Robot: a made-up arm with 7 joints.
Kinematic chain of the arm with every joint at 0, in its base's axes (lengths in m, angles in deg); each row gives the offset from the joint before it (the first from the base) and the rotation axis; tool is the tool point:
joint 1: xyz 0 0 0.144 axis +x
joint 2: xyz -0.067 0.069 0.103 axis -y
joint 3: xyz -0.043 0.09 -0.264 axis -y
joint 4: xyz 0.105 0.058 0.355 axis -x
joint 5: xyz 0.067 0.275 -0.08 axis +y
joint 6: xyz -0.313 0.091 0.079 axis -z
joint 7: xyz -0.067 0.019 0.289 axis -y
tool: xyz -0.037 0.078 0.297
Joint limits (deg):
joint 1: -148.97..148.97
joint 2: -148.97..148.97
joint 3: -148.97..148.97
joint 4: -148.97..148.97
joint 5: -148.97..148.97
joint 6: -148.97..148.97
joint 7: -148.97..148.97
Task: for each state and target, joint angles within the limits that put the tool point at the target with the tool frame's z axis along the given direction. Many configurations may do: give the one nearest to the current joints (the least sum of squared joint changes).
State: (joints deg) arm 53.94 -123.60 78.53 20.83 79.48 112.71 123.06
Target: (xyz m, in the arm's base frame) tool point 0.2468 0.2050 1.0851 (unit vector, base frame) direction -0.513 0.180 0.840
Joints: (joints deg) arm 58.46 -127.14 76.44 11.96 79.14 85.88 122.98
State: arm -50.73 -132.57 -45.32 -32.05 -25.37 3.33 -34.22
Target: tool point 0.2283 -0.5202 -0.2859 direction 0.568 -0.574 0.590
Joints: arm -80.21 -130.60 -54.94 -57.72 -42.56 11.37 -5.04
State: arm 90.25 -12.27 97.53 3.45 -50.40 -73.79 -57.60
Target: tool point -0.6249 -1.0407 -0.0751 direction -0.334 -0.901 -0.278
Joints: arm 127.83 -66.01 57.62 -22.98 -16.97 -112.14 -42.69
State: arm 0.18 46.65 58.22 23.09 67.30 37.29 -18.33
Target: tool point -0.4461 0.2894 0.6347 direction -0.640 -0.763 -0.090
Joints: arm 18.40 61.02 71.11 60.82 87.25 53.97 -58.59
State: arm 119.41 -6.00 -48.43 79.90 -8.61 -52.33 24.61
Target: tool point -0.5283 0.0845 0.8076 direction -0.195 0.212 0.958
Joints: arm 86.13 -17.40 -20.64 103.06 -4.32 -40.73 -0.93
